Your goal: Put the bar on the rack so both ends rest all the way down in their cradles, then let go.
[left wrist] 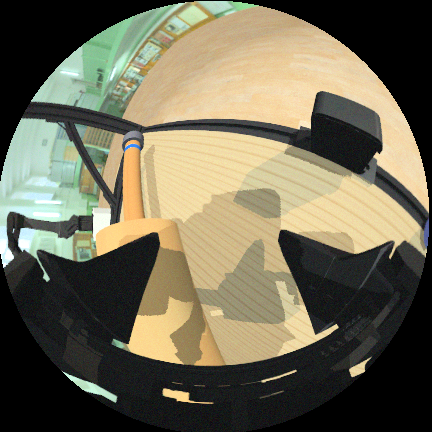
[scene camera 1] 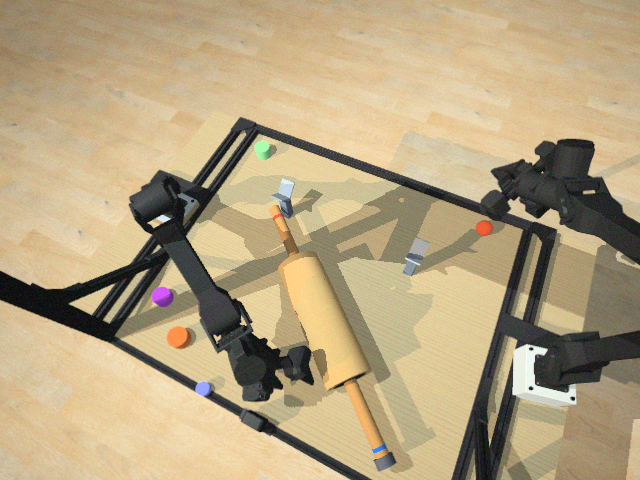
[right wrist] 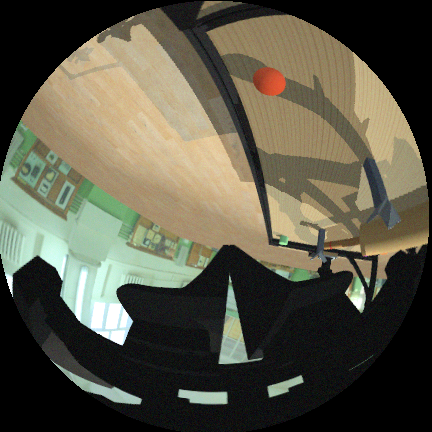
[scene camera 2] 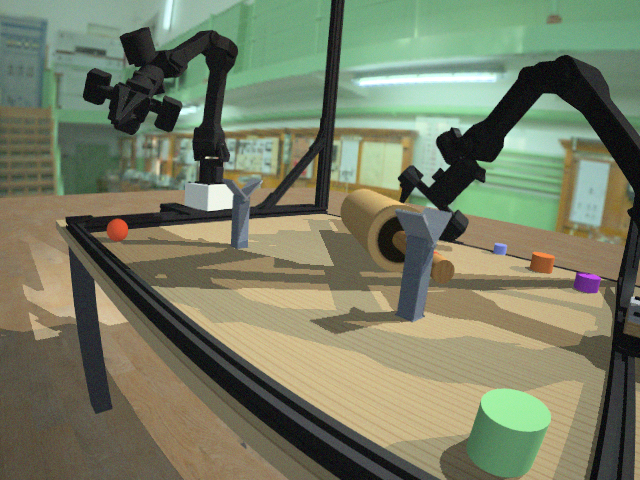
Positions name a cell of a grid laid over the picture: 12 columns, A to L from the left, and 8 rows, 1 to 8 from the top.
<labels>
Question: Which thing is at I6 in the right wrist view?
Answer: My right gripper.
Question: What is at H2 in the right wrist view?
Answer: A red ball.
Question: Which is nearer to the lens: the tan rolling pin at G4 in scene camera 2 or the green cylinder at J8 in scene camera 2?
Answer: The green cylinder.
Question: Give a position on a tan rolling pin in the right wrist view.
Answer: K5
</labels>
